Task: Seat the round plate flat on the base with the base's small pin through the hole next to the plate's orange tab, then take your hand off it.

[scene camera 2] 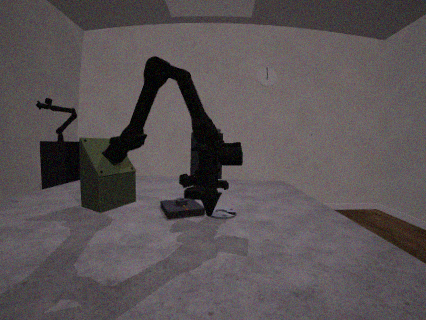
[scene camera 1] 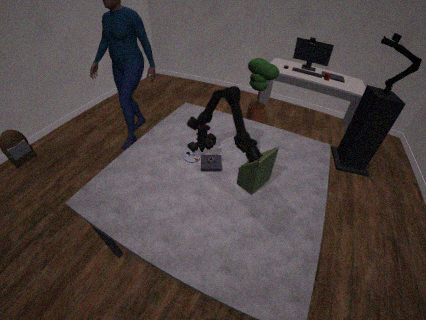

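Pixels of known places: gripper, between the fingertips: (scene camera 2: 209,215) (scene camera 1: 201,151); arm's base, origin of its link: (scene camera 2: 112,156) (scene camera 1: 256,158).
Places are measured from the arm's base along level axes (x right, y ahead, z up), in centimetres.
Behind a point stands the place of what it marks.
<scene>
The round white plate (scene camera 1: 188,159) @[x 6.7, y 40.5, z -17.3 cm] (scene camera 2: 220,216) @[x 15.1, y 38.2, z -17.3 cm] lies flat on the table beside the base, with its orange tab (scene camera 1: 196,159) @[x 7.3, y 35.3, z -16.4 cm] on the side toward the base in scene camera 1. The dark square base (scene camera 1: 211,167) @[x 2.4, y 24.3, z -15.6 cm] (scene camera 2: 182,214) @[x 13.8, y 26.2, z -16.9 cm] lies flat, with a raised round part at the middle of its top. Its small pin is too small to tell clearly. My gripper (scene camera 1: 201,149) @[x 15.8, y 34.5, z -16.7 cm] (scene camera 2: 210,213) @[x 15.8, y 34.5, z -16.7 cm] points down, shut and empty. In scene camera 2 its tips are low between the base and the plate and overlap the plate's near edge; whether they touch it I cannot tell.
The green slanted block (scene camera 1: 256,172) @[x -9.1, y -1.4, z -0.6 cm] (scene camera 2: 107,187) @[x 7.9, y 0.7, z -9.9 cm] stands at my arm's foot, on the grey table top (scene camera 1: 200,225) @[x -35.0, y 19.1, z -18.0 cm] (scene camera 2: 300,260) @[x 41.1, y 50.3, z -18.0 cm]. Beyond the table are a walking person (scene camera 1: 125,50), a plant (scene camera 1: 262,70), a white desk (scene camera 1: 320,82) and a black pedestal (scene camera 1: 370,130) with another arm.
</scene>
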